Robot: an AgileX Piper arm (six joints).
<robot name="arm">
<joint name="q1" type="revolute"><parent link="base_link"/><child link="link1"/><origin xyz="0 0 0.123" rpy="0 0 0"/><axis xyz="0 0 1"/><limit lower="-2.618" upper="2.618"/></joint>
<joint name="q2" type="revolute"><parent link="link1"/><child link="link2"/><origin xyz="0 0 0" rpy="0 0 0"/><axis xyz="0 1 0"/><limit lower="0" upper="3.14"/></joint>
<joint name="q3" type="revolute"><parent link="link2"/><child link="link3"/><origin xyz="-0.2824 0 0.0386" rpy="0 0 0"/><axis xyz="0 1 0"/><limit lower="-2.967" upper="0"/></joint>
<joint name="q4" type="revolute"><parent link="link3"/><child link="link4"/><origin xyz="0.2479 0 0.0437" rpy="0 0 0"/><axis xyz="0.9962 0 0.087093"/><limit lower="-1.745" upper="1.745"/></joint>
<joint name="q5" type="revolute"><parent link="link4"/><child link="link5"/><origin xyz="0 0 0" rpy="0 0 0"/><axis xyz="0 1 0"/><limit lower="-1.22" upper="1.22"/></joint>
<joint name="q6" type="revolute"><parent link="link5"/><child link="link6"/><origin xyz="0.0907 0 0.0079" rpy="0 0 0"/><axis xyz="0.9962 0 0.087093"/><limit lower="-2.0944" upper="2.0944"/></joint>
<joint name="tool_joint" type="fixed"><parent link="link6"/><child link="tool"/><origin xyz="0 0 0" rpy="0 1.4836 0"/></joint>
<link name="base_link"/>
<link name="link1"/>
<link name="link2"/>
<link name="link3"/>
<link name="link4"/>
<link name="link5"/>
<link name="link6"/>
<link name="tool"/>
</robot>
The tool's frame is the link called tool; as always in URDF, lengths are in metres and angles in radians.
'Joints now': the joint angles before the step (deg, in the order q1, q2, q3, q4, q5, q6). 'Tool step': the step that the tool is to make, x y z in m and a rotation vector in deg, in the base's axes. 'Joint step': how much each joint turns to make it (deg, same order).
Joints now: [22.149, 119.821, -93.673, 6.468, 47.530, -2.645]
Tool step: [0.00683, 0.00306, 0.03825, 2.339, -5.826, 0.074]
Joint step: [0.035, -1.998, -4.587, -0.049, 0.308, 0.010]
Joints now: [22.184, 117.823, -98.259, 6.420, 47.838, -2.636]
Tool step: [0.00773, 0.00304, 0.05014, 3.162, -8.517, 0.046]
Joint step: [0.034, -1.784, -6.784, -0.273, -0.514, -0.022]
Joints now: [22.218, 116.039, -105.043, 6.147, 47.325, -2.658]
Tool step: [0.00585, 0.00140, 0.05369, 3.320, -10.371, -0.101]
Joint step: [0.026, -1.054, -7.931, -0.809, -1.877, -0.053]
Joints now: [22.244, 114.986, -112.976, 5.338, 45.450, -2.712]
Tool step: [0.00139, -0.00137, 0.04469, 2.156, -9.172, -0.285]
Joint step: [-0.001, -0.385, -7.089, -1.459, -1.835, -0.055]
